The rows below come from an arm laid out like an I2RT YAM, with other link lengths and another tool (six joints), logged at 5 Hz.
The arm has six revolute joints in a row. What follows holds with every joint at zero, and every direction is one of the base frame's.
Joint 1 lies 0.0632 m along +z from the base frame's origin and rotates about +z.
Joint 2 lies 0.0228 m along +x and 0.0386 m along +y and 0.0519 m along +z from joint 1 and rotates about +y.
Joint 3 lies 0.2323 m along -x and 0.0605 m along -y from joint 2 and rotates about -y.
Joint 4 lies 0.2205 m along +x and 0.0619 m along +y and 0.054 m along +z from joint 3 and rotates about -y.
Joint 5 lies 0.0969 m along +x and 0.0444 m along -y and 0.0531 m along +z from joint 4 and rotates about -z.
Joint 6 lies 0.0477 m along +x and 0.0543 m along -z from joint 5 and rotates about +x.
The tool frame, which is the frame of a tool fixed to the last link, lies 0.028 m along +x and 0.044 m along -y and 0.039 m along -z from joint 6; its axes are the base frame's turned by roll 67.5, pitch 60.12 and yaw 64.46 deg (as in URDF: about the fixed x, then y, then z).
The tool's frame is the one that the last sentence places.
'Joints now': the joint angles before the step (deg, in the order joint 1, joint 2, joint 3, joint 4, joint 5, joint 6). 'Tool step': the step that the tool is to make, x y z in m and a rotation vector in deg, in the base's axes. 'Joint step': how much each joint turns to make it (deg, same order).
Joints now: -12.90 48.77 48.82 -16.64 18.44 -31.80
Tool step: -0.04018 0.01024 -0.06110 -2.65 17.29 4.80
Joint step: 0.02 -11.26 -11.72 -13.36 -1.81 -8.16
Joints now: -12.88 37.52 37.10 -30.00 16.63 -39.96
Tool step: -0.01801 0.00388 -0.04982 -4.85 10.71 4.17
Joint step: -0.07 -7.22 -11.82 -2.26 0.45 -8.64
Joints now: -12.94 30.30 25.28 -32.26 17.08 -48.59
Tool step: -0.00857 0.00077 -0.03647 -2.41 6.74 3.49
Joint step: -1.17 -3.94 -8.26 0.10 -1.11 -6.24
